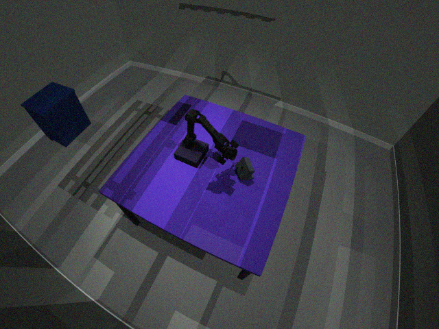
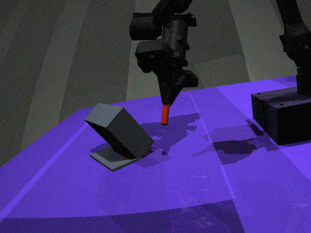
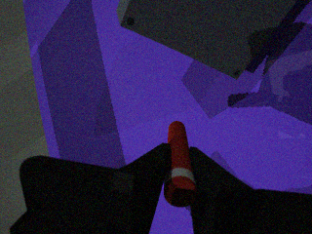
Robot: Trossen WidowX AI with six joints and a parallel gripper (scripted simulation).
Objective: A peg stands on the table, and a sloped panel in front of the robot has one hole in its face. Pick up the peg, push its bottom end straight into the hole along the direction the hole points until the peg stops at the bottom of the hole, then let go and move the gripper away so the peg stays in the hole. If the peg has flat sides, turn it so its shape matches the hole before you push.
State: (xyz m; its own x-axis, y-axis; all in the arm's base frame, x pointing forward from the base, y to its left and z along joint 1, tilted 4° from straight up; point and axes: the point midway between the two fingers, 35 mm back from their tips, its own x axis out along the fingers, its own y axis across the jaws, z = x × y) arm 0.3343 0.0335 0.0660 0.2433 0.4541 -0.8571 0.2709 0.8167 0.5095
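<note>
The grey sloped panel lies 120 mm ahead of my gripper tip, 50 mm below it and 30 mm to the right of it. Round my gripper tip: grey foot plate: 140 mm ahead, 110 mm below, 20 mm to the right; red peg: 10 mm to the right, 10 mm above.
</note>
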